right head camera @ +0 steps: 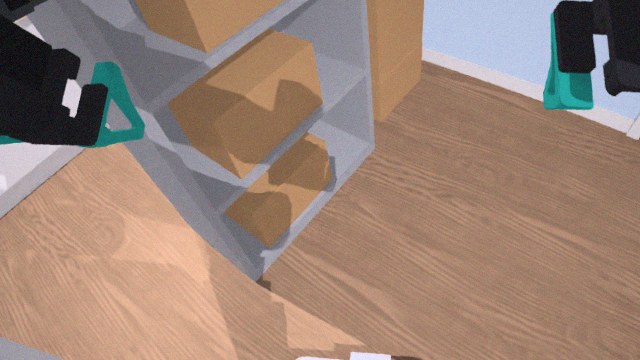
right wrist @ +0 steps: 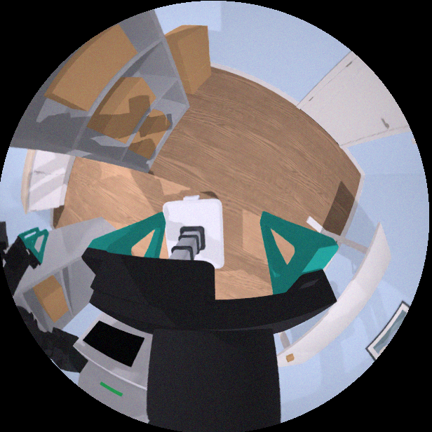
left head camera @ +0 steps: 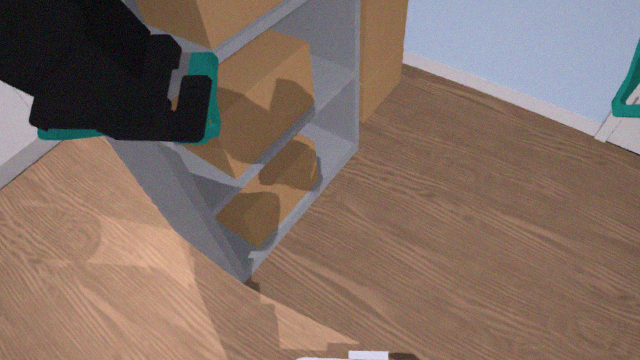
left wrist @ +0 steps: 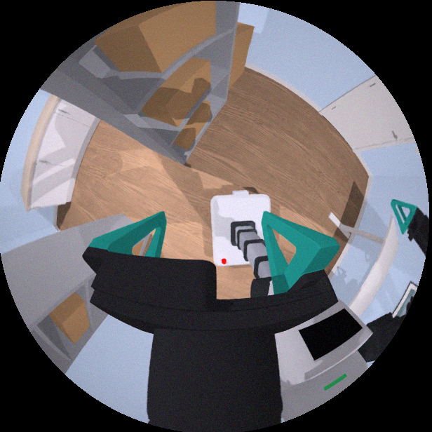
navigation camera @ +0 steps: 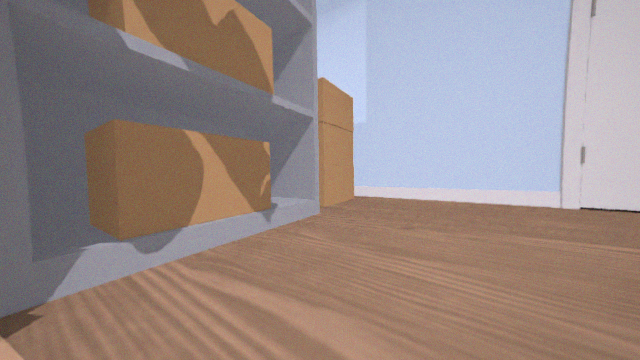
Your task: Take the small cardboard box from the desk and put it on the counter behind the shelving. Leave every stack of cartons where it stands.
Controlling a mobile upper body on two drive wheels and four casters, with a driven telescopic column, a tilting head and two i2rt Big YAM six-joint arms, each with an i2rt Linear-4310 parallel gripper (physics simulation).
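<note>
The small cardboard box sits near the end of the white desk, low at the right in the right wrist view. My left gripper is open and empty, in the air in front of the grey shelving. My right gripper is open and empty, raised, away from the box. The white counter shows partly at the left, past the shelving. A stack of cartons stands beside the shelving's far end.
Large cartons lie on the shelves. Another grey shelf unit with a carton stands at the lower left of the wrist views. A white door is in the blue wall.
</note>
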